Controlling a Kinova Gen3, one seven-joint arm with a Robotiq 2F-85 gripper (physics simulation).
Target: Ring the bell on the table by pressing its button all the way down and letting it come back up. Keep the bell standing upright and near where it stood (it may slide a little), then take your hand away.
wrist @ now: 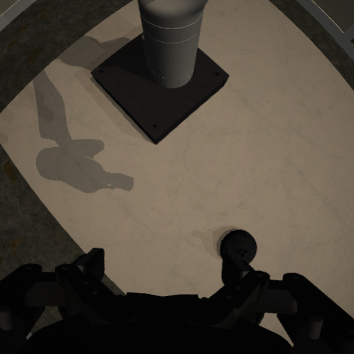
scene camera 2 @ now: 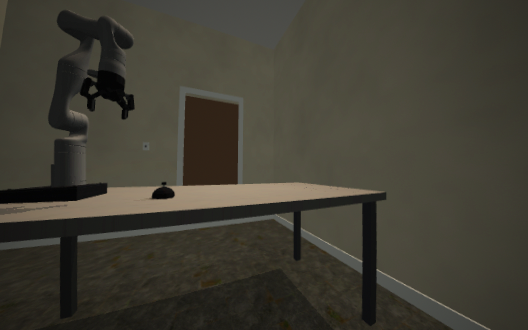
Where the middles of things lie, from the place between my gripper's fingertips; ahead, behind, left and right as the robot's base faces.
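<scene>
There's a black dome-shaped bell (wrist: 236, 241) here, and my hand is 280 mm above it, 50 mm to the right of it and still 180 mm short of it.
</scene>
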